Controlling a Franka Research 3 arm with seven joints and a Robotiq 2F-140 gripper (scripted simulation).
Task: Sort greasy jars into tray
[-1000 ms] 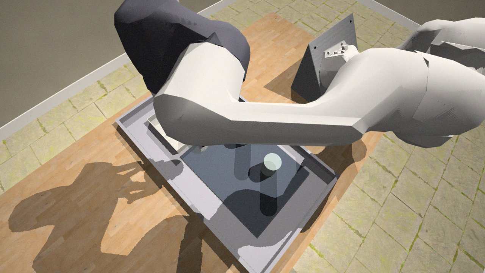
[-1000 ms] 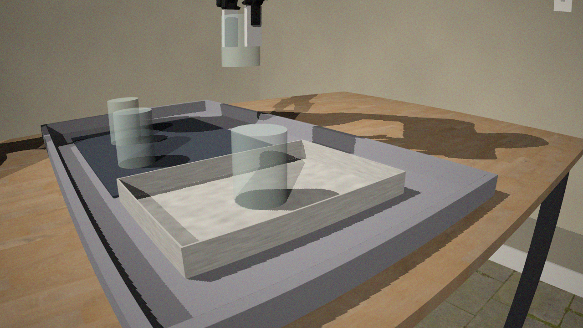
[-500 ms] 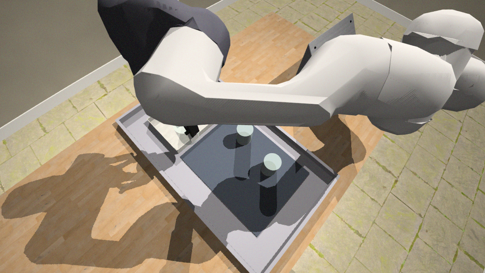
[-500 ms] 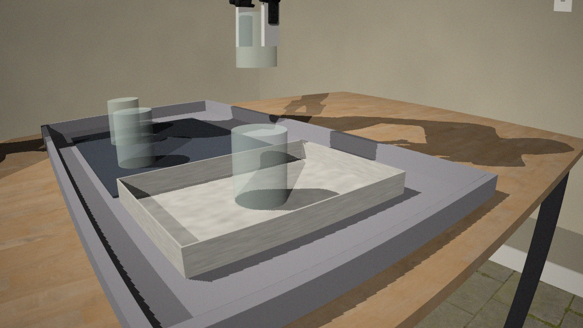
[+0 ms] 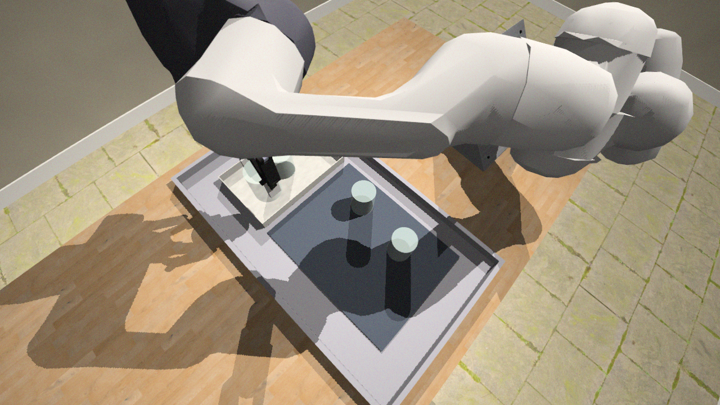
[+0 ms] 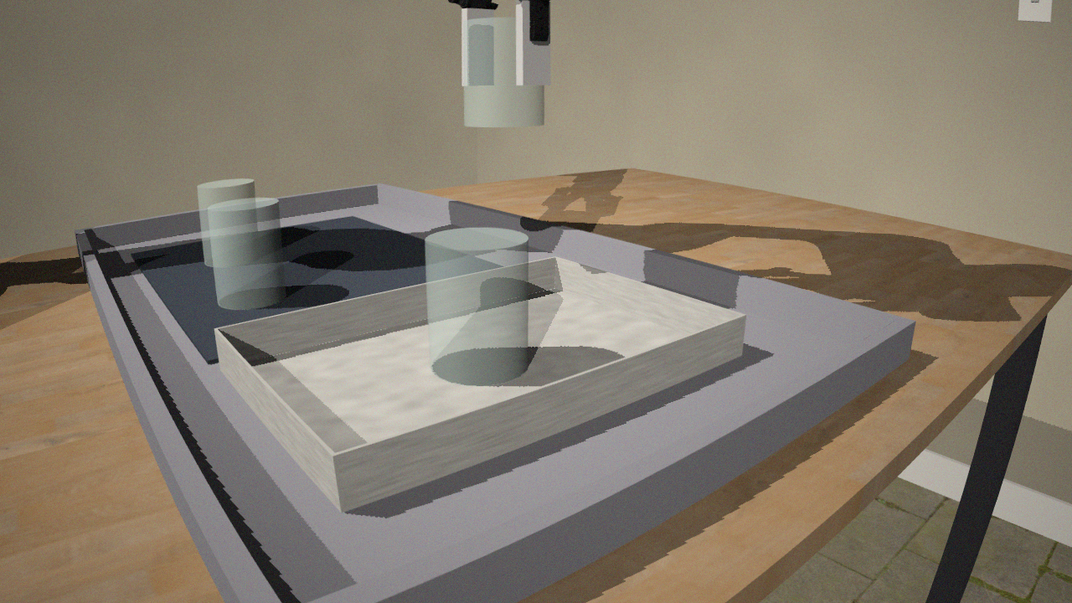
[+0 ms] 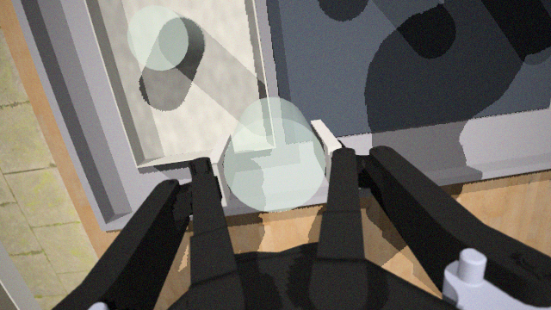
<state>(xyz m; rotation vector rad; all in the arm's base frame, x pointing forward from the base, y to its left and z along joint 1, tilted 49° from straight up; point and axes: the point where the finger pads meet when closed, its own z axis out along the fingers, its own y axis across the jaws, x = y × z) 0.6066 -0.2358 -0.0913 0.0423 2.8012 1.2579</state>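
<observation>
The tray is 20 cm below my hand, 10 cm to the right of it and 10 cm behind it. The rest, counted from my hand: dark drying mat (22 cm to the left, 21 cm below, 9 cm behind); then steel table top (21 cm below, 11 cm to the left, 8 cm behind).
</observation>
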